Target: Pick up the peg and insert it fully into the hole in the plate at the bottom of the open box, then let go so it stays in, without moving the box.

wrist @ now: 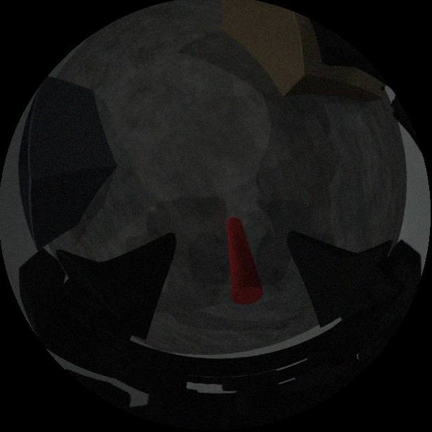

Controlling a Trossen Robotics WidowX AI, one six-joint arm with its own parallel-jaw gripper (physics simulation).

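The red peg (243, 262) stands upright on the grey table (200, 125), a little right of the middle of the wrist view. My gripper (233, 238) is wide open, with one dark finger on each side of the peg. The peg shows in the gap between the fingers, and neither finger appears to touch it. The dark blue box (70, 165) stands at the left of the view. Its outer walls show; its inside, the plate and the hole are hidden from this angle.
A large brown block-like object (270, 40) stands at the top right, beyond the peg. The table's edge curves round the view, with pale grey floor past it at the left and right.
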